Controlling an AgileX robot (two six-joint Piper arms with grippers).
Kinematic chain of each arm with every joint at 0, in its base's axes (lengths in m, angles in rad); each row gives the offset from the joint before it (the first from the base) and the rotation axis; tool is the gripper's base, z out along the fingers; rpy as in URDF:
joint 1: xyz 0 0 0.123 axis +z
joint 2: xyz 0 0 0 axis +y
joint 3: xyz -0.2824 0 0.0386 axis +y
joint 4: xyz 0.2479 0 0.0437 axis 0.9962 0 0.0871
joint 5: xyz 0 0 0 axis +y
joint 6: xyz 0.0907 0 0.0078 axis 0.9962 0 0.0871
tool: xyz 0 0 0 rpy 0 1.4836 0
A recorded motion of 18 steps. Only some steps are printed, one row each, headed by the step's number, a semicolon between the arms.
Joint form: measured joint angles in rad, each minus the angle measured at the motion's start. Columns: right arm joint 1, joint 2, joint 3, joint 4, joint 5, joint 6; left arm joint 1, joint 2, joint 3, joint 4, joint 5, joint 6.
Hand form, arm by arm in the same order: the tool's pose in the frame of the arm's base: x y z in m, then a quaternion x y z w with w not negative. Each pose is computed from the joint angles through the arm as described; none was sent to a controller.
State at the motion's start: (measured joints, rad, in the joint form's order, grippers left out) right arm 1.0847 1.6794 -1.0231 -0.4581 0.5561 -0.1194; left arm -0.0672 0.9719 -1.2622 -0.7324 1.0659 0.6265
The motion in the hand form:
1: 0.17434 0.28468 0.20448 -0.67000 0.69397 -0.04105 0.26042; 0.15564 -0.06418 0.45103 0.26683 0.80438 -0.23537 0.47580
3: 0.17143 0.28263 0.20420 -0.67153 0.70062 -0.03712 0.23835; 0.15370 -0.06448 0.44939 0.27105 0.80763 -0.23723 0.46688
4: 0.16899 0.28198 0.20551 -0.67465 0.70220 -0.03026 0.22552; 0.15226 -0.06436 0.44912 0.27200 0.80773 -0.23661 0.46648
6: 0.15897 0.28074 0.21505 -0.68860 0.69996 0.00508 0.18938; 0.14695 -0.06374 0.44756 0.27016 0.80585 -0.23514 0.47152
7: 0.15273 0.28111 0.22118 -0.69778 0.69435 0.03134 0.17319; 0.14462 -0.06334 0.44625 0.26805 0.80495 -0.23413 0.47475
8: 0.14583 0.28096 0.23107 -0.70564 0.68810 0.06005 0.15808; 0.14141 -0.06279 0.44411 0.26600 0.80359 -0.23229 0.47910
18: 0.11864 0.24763 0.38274 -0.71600 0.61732 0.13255 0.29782; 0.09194 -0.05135 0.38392 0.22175 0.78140 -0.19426 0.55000
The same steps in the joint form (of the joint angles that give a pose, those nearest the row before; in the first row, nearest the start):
1: 0.0000 0.0000 0.0000 0.0093 0.0075 -0.0029; 0.0000 0.0000 0.0000 0.0020 0.0133 -0.0050
3: 0.0000 -0.0025 -0.0047 0.0715 0.0478 -0.0494; 0.0000 -0.0024 0.0022 0.0048 0.0343 -0.0074
4: 0.0000 -0.0068 -0.0101 0.1217 0.0714 -0.0923; 0.0000 -0.0070 0.0049 0.0064 0.0371 -0.0074
6: 0.0000 -0.0325 -0.0319 0.2984 0.1487 -0.2474; 0.0001 -0.0296 0.0244 0.0063 0.0278 -0.0073
7: 0.0000 -0.0469 -0.0442 0.3978 0.1860 -0.3344; 0.0000 -0.0414 0.0370 0.0063 0.0191 -0.0073
8: 0.0000 -0.0679 -0.0625 0.4938 0.2374 -0.4125; 0.0000 -0.0580 0.0554 0.0063 0.0071 -0.0051
18: 0.0000 -0.3419 -0.3311 0.5972 0.4679 -0.5467; 0.0000 -0.3669 0.4330 0.0019 -0.2315 0.0451

